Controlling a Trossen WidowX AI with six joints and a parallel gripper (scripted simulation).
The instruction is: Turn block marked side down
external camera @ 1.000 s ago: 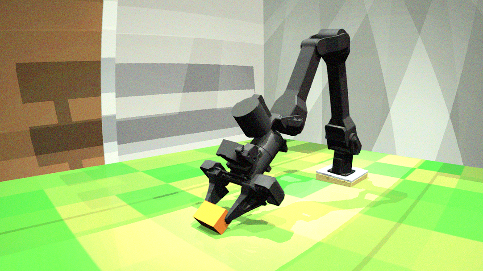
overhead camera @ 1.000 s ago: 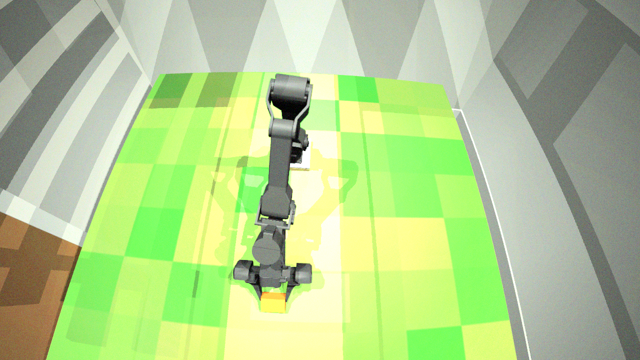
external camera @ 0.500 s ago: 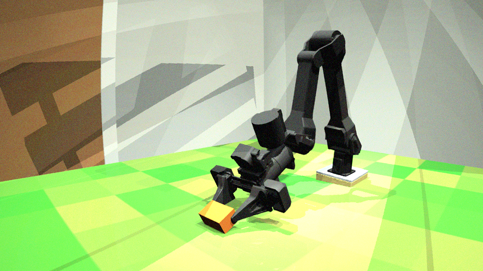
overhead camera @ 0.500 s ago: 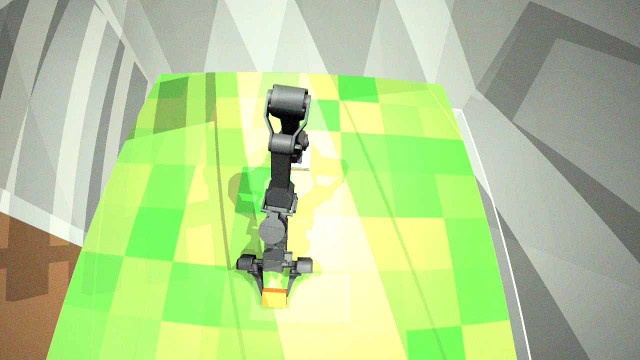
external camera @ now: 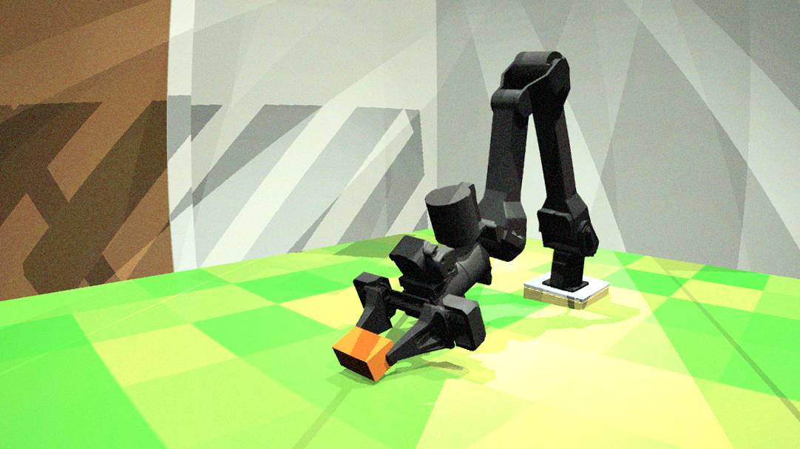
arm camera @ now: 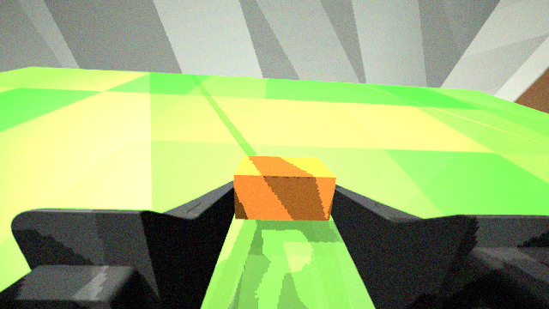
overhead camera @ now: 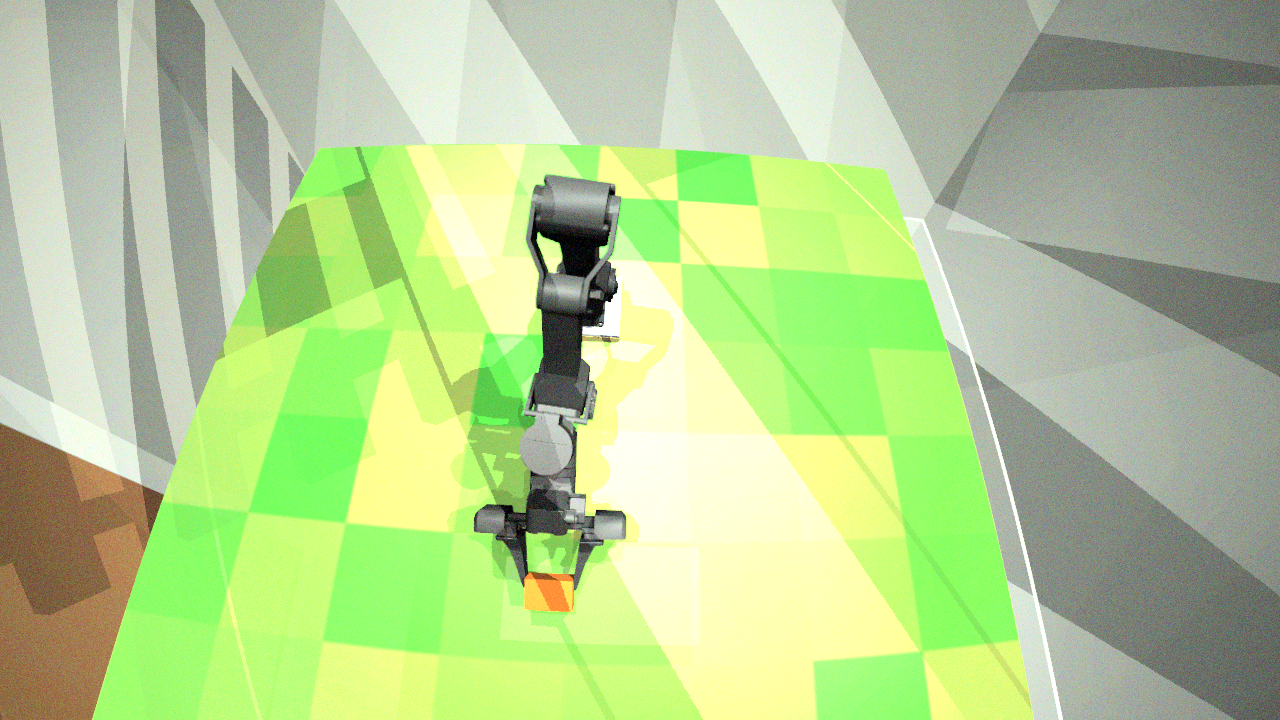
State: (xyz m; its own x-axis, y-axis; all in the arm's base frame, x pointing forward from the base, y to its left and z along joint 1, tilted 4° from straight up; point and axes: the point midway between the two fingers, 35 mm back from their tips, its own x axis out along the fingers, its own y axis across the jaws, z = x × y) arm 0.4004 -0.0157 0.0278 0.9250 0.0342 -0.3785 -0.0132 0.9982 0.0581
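Right now my gripper tip is 1 cm above the orange block.
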